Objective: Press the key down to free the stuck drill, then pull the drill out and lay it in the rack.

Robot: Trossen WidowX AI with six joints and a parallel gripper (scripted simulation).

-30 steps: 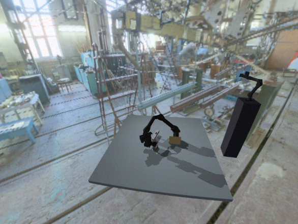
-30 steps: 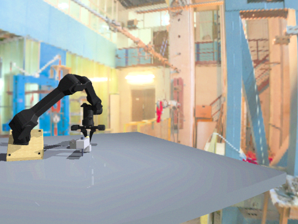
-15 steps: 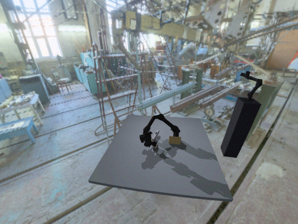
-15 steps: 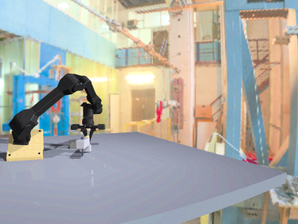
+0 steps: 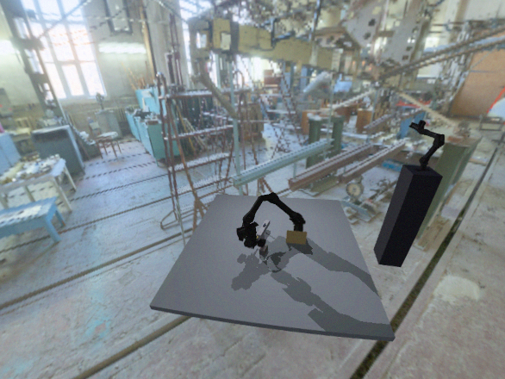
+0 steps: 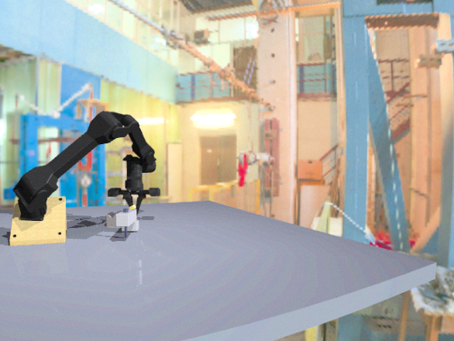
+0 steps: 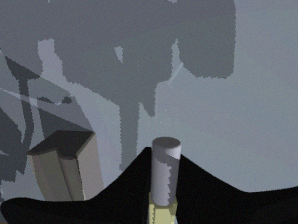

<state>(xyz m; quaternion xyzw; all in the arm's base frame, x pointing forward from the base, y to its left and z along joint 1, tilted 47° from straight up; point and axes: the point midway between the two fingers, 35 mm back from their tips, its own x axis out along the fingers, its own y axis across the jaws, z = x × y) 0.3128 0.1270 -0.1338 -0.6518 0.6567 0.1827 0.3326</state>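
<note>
My gripper tip is now 10 mm past the drill, 40 mm to the left of it and 40 mm below it. Also, from my gripper tip: light grey block: 40 mm behind, 200 mm to the right, 20 mm above; then rack: 80 mm behind, 20 mm to the right, 10 mm below.
</note>
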